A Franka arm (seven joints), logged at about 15 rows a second.
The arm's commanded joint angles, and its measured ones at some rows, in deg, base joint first. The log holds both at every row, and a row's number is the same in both.
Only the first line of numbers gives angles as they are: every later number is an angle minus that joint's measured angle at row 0.
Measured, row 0:
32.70 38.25 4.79 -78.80 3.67 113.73 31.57
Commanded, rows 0 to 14:
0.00 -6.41 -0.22 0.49 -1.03 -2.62 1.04
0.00 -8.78 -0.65 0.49 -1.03 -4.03 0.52
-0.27 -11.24 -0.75 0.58 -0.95 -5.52 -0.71
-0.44 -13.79 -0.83 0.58 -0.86 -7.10 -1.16
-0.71 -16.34 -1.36 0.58 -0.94 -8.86 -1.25
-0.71 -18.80 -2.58 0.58 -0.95 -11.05 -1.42
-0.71 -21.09 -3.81 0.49 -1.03 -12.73 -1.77
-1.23 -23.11 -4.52 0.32 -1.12 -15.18 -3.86
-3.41 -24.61 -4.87 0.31 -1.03 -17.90 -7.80
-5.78 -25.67 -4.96 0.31 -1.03 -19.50 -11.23
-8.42 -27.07 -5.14 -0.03 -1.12 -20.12 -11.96
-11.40 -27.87 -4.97 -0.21 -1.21 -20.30 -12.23
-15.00 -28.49 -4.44 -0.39 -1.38 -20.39 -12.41
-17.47 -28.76 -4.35 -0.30 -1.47 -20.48 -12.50
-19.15 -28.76 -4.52 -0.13 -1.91 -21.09 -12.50
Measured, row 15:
-13.48 -27.27 -5.41 1.44 -0.92 -20.43 -11.25
